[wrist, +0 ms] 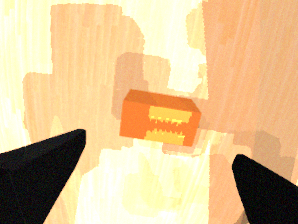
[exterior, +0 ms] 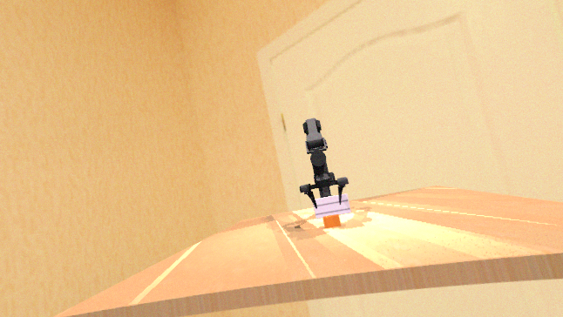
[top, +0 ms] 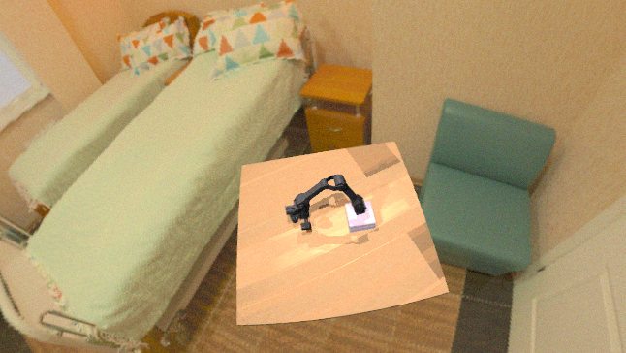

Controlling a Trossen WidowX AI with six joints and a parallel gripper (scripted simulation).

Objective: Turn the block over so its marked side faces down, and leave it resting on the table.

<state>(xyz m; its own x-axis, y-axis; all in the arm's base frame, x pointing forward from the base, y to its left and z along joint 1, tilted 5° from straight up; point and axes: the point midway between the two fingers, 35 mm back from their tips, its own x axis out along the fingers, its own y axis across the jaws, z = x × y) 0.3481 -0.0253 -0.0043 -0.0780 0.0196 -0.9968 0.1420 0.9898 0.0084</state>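
My gripper tip is now 10 mm past the orange block and 60 mm above it.
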